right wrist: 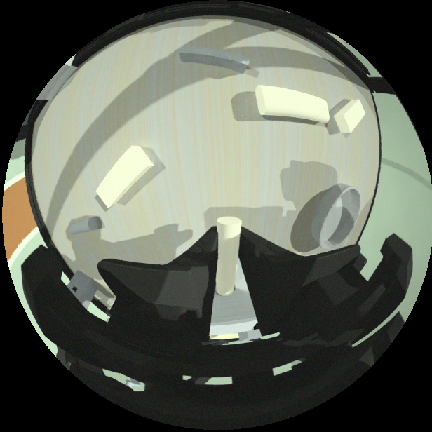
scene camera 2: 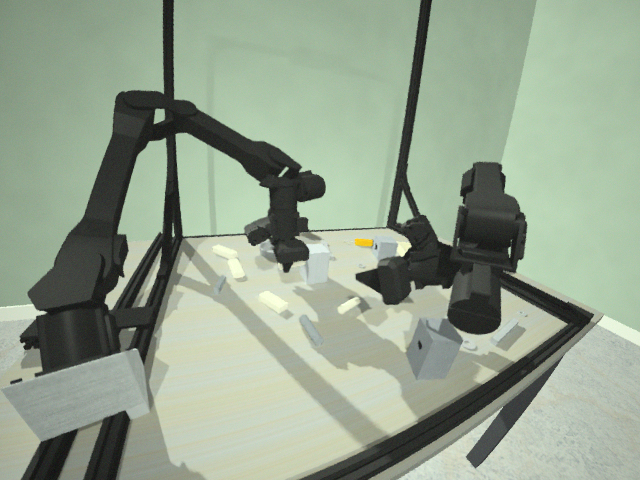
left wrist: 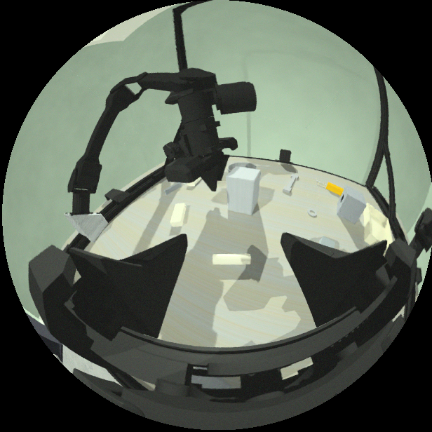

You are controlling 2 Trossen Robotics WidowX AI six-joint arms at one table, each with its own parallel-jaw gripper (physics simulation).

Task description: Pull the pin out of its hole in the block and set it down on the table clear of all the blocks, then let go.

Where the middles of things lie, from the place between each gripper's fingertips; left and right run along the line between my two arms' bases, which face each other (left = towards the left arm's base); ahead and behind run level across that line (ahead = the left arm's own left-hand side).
Scene:
The cream block (right wrist: pixel 133 163) lies 110 mm behind my left hand, 140 mm to the right of it and 90 mm below it. Also, from my left hand: cream tray (left wrist: pixel 376 226) (120 mm behind, 380 mm to the left, 80 mm below).
Now: the cream block 8 cm ahead of my right hand, 7 cm to the right of it and 2 cm below it. Also, from my right hand: cream tray (6 cm ahead, 45 cm to the left, 1 cm below).

